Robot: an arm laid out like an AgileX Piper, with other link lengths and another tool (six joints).
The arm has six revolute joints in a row. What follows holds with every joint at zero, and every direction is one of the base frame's.
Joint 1 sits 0.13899 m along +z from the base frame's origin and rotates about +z.
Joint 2 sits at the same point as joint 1 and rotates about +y.
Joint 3 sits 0.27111 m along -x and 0.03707 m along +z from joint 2 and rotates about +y.
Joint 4 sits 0.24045 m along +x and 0.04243 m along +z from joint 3 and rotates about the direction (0.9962, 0, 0.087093).
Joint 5 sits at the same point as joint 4 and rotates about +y.
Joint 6 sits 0.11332 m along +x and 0.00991 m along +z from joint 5 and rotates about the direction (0.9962, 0, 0.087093).
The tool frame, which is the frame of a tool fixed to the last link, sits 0.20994 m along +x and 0.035 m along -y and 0.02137 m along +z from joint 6; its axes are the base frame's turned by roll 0.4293, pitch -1.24 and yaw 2.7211 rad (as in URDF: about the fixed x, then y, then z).
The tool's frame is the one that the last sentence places.
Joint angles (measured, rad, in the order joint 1, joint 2, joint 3, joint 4, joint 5, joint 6), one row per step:
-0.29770, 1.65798, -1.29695, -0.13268, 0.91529, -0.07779
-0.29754, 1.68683, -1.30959, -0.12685, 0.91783, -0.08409
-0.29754, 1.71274, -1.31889, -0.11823, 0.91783, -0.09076
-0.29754, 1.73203, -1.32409, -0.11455, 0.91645, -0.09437
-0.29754, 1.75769, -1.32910, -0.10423, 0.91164, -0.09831
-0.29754, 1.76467, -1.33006, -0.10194, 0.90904, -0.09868
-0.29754, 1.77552, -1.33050, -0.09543, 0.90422, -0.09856
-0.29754, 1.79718, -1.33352, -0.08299, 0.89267, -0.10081
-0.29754, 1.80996, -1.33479, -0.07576, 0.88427, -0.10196
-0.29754, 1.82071, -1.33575, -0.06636, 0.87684, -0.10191
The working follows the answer.
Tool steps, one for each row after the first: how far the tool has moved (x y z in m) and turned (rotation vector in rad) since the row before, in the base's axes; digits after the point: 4 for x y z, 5 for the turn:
0.0019, 0.0010, -0.0084, 0.00875, 0.01758, 0.00405
0.0017, 0.0018, -0.0083, 0.01071, 0.01477, 0.00368
0.0008, 0.0008, -0.0065, 0.00606, 0.01179, 0.00240
0.0014, 0.0024, -0.0094, 0.01304, 0.01296, 0.00086
0.0005, 0.0005, -0.0025, 0.00305, 0.00269, -0.00017
0.0008, 0.0015, -0.0044, 0.00768, 0.00351, -0.00192
0.0029, 0.0026, -0.0078, 0.01294, 0.00366, -0.00137
0.0019, 0.0014, -0.0046, 0.00727, 0.00113, -0.00098
0.0018, 0.0020, -0.0041, 0.00921, -0.00034, -0.00316

Tool pose at each row, in the base's axes (x y z in m, rotation vector in rad; rounded; the steps above come from the unrounded poses):
0.3898, -0.1907, 0.0679, 2.81772, -0.00003, 0.80172
0.3917, -0.1897, 0.0595, 2.83377, 0.00492, 0.77968
0.3934, -0.1879, 0.0512, 2.85036, 0.00820, 0.76180
0.3942, -0.1871, 0.0447, 2.86106, 0.01100, 0.74676
0.3956, -0.1847, 0.0353, 2.87839, 0.00917, 0.73113
0.3961, -0.1843, 0.0328, 2.88224, 0.00815, 0.72788
0.3970, -0.1827, 0.0284, 2.89040, 0.00305, 0.72410
0.3998, -0.1802, 0.0206, 2.90371, -0.00318, 0.72125
0.4018, -0.1787, 0.0159, 2.91080, -0.00712, 0.72095
0.4035, -0.1768, 0.0119, 2.91873, -0.01511, 0.72282

